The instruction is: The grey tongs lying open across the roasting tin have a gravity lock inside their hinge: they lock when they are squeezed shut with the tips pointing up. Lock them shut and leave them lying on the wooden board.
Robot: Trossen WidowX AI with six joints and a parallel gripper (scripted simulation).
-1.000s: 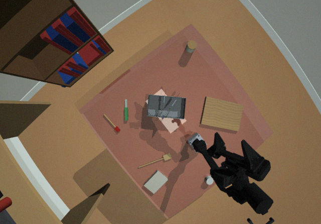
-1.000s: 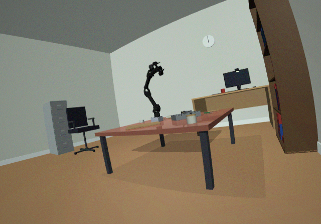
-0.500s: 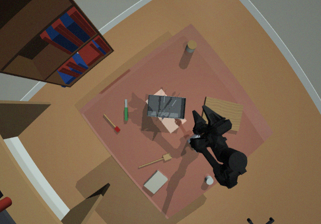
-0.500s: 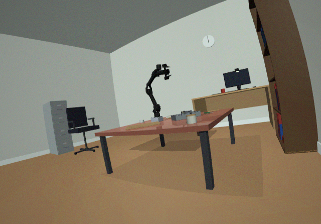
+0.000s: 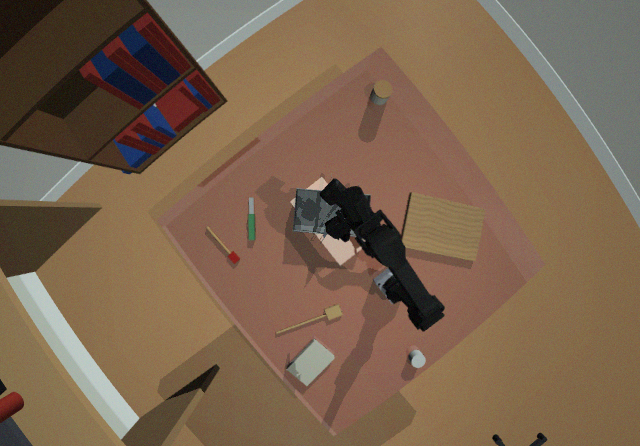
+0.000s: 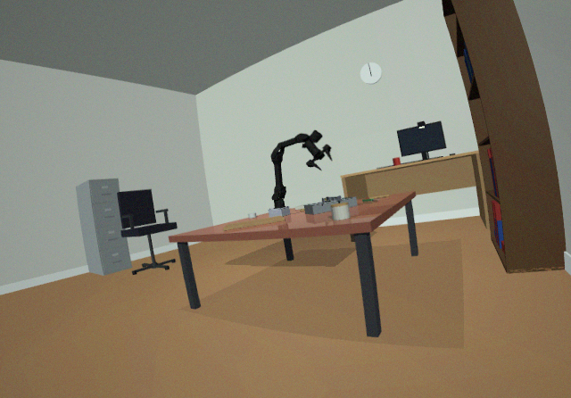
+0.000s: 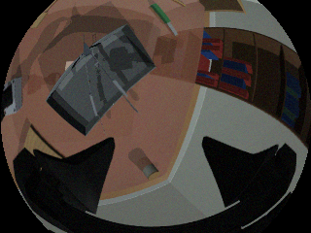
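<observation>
The grey roasting tin lies 25 cm below my gripper tip, 4 cm to the left of it and 3 cm behind it. Round my gripper tip: wooden board: 43 cm behind, 28 cm below, 26 cm to the right; green-handled tool: 30 cm to the left, 28 cm below, 19 cm ahead; cork-topped jar: 48 cm to the right, 25 cm below, 18 cm ahead.
</observation>
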